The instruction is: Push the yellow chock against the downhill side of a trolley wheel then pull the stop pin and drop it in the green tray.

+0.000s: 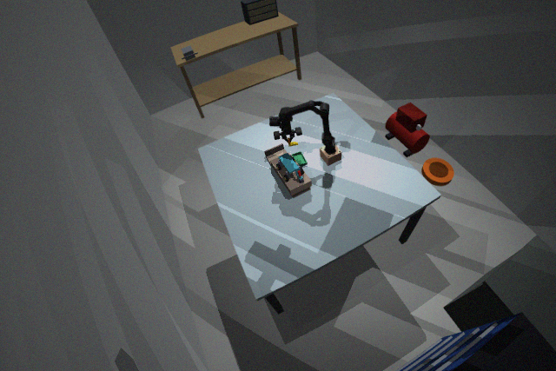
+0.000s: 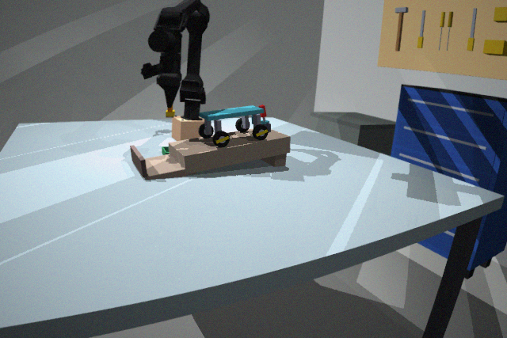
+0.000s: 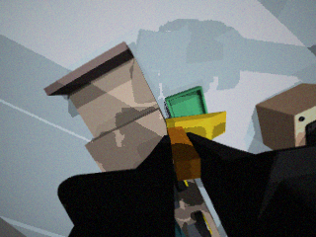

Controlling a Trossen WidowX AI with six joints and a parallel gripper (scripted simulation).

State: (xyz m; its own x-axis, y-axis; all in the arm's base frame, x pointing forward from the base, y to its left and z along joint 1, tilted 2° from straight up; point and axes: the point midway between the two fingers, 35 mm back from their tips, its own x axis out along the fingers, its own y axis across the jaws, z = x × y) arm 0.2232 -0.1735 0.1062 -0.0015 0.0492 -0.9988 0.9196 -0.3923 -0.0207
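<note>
Right now my gripper tip is 2 cm past the yellow chock, 1 cm to the right of it and 1 cm above it. The rest, counted from my gripper tip: blue-topped trolley (16 cm to the left, 10 cm ahead, 5 cm below); then green tray (17 cm below, 6 cm to the left, 3 cm behind); then dark stop wall (13 cm below, 11 cm to the right, 8 cm ahead).
</note>
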